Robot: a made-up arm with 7 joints.
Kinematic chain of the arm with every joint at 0, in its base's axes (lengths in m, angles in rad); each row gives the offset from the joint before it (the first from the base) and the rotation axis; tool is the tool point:
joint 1: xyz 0 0 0.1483 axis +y
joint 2: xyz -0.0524 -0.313 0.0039 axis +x
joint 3: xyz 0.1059 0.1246 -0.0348 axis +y
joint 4: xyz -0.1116 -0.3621 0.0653 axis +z
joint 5: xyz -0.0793 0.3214 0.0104 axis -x
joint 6: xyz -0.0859 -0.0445 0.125 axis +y
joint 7: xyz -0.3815 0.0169 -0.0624 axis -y
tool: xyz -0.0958 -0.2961 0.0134
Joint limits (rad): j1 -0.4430..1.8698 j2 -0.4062..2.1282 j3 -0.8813..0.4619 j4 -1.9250..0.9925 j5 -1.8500..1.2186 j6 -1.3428..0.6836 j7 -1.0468..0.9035
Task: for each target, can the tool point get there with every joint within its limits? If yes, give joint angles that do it. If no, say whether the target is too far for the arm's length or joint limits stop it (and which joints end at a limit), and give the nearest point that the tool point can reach.
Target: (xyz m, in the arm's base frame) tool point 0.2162 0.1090 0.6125
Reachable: yes | joints 1.5439 0.0344 -0.7431 -0.9457 0.7744 0.4729 -0.2096
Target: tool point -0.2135 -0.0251 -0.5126
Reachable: yes | joints -0.2534 0.5573 -0.6487 -0.0885 -1.5064 0.1264 -0.6039
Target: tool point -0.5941 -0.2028 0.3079
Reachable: yes | joints -0.1420 1.7175 -0.6796 -0.6613 0.8386 -0.1462 0.2645
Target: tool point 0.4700 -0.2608 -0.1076
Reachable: yes | joints 1.1403 1.9127 -0.3751 -1.6798 -1.5330 -0.4619 -0.8935
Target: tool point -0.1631 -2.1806 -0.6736
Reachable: no: too far | nearest point -0.2048 -1.2099 -0.3042 | short by 1.039 m
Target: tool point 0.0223 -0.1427 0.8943
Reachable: yes | joints 1.6278 1.5974 0.2051 0.6980 -1.4048 -0.9053 0.7288
